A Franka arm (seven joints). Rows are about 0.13 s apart.
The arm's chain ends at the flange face. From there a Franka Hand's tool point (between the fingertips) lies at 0.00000 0.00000 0.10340 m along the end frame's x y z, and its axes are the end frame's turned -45 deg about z.
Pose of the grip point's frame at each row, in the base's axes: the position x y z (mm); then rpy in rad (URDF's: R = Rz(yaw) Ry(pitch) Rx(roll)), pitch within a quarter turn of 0, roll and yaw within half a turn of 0:
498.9 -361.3 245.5 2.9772 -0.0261 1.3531
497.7 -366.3 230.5 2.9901 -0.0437 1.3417
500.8 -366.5 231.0 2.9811 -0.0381 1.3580
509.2 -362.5 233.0 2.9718 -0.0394 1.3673
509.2 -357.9 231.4 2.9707 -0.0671 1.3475
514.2 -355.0 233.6 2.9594 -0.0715 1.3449
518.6 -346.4 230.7 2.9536 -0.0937 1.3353
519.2 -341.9 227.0 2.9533 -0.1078 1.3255
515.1 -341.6 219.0 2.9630 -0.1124 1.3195
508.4 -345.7 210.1 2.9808 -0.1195 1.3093
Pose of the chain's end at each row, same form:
481.8 -360.2 347.5 3.0433 -0.1345 0.5722
481.5 -367.1 332.6 3.0651 -0.1379 0.5583
483.8 -366.8 333.0 3.0546 -0.1403 0.5757
491.3 -362.9 334.8 3.0489 -0.1478 0.5854
490.5 -360.7 333.1 3.0679 -0.1682 0.5626
494.3 -357.9 335.0 3.0630 -0.1793 0.5600
497.6 -351.1 331.8 3.0748 -0.1990 0.5477
497.8 -347.8 328.0 3.0848 -0.2092 0.5359
494.5 -348.1 320.1 3.0951 -0.2056 0.5288
489.3 -353.2 311.4 3.1129 -0.1980 0.5171

